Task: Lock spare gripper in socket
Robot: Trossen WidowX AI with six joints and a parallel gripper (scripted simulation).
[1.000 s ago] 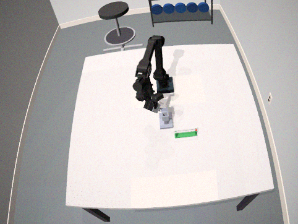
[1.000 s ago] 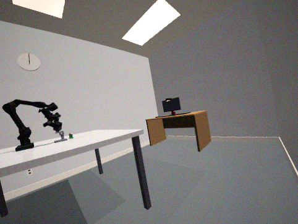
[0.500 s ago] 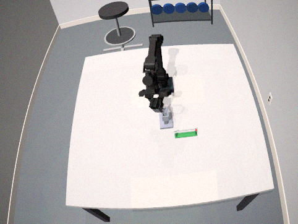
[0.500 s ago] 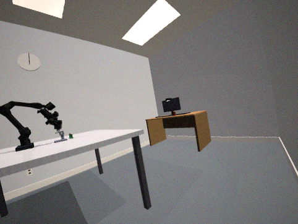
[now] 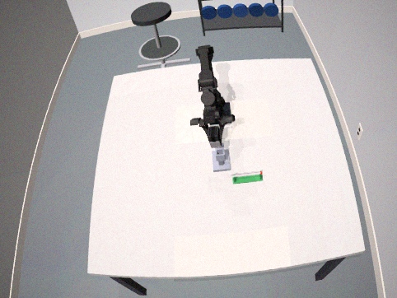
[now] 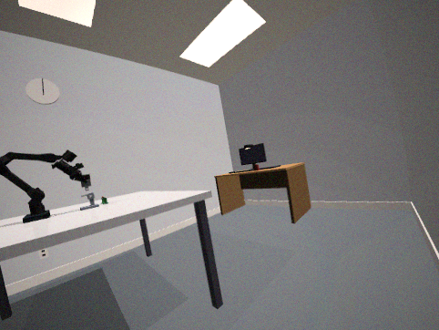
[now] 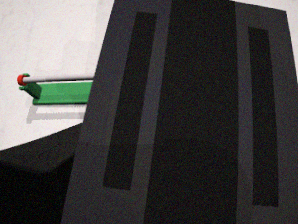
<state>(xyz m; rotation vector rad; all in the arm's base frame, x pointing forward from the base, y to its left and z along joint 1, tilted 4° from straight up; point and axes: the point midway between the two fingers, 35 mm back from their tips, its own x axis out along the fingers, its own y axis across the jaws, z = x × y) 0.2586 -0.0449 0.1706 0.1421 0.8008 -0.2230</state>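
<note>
The green cradle lies 160 mm below my gripper tip, 120 mm ahead of it and 110 mm to the left of it. From my gripper tip the other things lie so: spare gripper 10 mm behind; mount 130 mm below, 20 mm to the left.
</note>
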